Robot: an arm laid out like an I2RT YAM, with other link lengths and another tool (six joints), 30 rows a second.
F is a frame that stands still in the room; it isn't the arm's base.
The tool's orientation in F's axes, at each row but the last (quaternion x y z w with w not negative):
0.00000 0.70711 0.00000 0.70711
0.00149 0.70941 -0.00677 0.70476
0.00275 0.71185 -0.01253 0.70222
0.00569 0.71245 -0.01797 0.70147
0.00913 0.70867 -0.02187 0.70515
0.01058 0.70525 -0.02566 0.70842
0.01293 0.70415 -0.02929 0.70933
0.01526 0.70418 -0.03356 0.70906
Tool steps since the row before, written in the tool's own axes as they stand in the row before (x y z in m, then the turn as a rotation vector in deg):
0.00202 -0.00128 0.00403 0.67 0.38 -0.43
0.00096 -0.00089 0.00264 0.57 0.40 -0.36
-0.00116 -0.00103 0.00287 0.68 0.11 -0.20
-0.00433 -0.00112 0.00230 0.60 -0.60 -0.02
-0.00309 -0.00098 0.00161 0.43 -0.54 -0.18
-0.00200 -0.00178 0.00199 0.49 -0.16 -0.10
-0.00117 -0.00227 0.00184 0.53 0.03 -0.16
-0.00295 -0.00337 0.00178 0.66 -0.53 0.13
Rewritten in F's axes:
0.00403 -0.00128 -0.00202 -0.43 0.38 -0.67
0.00262 -0.00093 -0.00097 -0.36 0.40 -0.57
0.00286 -0.00108 0.00114 -0.21 0.10 -0.68
0.00233 -0.00112 0.00431 -0.05 -0.61 -0.59
0.00158 -0.00099 0.00310 -0.21 -0.54 -0.42
0.00189 -0.00184 0.00205 -0.11 -0.17 -0.49
0.00169 -0.00235 0.00124 -0.15 0.03 -0.53
0.00153 -0.00341 0.00305 0.10 -0.55 -0.65

